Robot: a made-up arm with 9 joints.
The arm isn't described. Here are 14 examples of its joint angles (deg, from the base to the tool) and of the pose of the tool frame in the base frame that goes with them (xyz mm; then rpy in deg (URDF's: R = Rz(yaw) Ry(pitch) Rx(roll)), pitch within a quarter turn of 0, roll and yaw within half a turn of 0).
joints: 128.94 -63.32 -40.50 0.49 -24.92 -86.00 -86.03 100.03 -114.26
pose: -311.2 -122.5 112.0 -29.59 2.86 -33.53
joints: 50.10 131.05 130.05 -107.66 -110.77 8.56 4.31 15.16 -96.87
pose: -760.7 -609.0 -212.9 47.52 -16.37 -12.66
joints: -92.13 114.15 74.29 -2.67 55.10 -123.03 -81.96 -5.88 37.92
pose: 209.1 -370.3 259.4 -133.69 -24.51 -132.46
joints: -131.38 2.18 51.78 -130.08 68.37 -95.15 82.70 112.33 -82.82
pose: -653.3 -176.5 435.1 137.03 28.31 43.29
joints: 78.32 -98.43 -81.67 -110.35 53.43 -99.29 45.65 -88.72 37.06
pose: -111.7 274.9 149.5 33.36 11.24 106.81
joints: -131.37 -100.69 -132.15 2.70 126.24 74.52 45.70 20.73 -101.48
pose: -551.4 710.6 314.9 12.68 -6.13 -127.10
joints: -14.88 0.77 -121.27 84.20 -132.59 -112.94 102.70 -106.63 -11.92
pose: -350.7 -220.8 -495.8 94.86 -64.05 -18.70
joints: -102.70 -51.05 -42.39 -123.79 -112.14 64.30 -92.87 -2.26 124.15
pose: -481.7 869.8 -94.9 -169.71 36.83 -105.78
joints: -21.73 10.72 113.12 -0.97 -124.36 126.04 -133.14 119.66 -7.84
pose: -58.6 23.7 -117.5 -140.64 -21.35 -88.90
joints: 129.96 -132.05 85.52 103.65 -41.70 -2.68 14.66 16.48 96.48
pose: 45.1 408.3 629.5 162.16 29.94 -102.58
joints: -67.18 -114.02 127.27 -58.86 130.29 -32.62 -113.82 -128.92 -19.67
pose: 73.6 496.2 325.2 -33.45 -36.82 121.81
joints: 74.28 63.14 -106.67 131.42 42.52 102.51 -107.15 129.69 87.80
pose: 612.2 -370.3 296.3 37.78 1.15 156.52
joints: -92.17 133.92 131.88 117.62 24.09 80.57 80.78 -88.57 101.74
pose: 226.5 -29.6 -148.7 86.95 -28.32 -22.08
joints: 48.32 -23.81 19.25 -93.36 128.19 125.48 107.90 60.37 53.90
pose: 601.4 229.4 -154.3 -140.20 -20.60 55.60
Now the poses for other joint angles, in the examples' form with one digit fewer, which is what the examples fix.
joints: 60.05 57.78 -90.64 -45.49 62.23 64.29 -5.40 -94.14 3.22
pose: 799 -539 -183 19.9 26.6 167.3
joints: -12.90 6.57 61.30 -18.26 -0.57 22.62 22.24 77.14 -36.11
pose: -547 -447 -346 -71.5 -45.6 121.1
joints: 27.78 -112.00 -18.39 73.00 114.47 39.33 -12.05 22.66 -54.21
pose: 250 2 617 -92.2 51.2 -167.2
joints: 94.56 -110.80 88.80 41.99 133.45 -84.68 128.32 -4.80 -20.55
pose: -26 286 -67 -30.8 51.2 94.5
